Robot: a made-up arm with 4 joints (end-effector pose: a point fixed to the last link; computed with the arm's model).
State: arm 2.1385 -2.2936 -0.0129 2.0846
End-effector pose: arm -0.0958 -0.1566 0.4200 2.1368 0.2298 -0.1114
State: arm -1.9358 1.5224 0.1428 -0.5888
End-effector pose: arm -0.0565 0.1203 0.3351 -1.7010 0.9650 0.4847
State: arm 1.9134 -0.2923 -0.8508 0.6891
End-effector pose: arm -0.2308 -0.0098 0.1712 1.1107 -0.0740 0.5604
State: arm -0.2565 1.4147 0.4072 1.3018
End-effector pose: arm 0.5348 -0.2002 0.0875 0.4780 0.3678 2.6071
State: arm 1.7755 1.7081 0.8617 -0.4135
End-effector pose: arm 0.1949 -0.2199 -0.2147 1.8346 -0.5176 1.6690
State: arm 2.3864 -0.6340 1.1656 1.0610
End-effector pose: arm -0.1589 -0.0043 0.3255 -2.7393 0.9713 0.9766
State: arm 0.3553 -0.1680 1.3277 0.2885
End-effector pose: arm -0.2524 0.0190 0.2682 1.6460 -0.3285 0.0497
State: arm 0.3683 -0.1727 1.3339 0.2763
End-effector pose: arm -0.2531 0.0180 0.2741 1.6660 -0.3231 0.0334
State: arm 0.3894 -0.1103 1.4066 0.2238
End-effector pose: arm -0.2512 -0.0275 0.2830 1.7748 -0.2614 0.0497
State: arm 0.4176 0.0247 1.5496 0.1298
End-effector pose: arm -0.2348 -0.1274 0.2861 1.9655 -0.1120 0.1096
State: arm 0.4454 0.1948 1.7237 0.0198
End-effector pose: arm -0.1867 -0.2554 0.2725 2.1630 0.1211 0.2031
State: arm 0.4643 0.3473 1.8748 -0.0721
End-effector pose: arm -0.1153 -0.3619 0.2479 2.2937 0.3677 0.2990
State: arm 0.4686 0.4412 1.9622 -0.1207
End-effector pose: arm -0.0596 -0.4172 0.2305 2.3436 0.5276 0.3624
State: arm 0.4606 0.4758 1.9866 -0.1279
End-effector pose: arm -0.0396 -0.4313 0.2266 2.3456 0.5748 0.3873
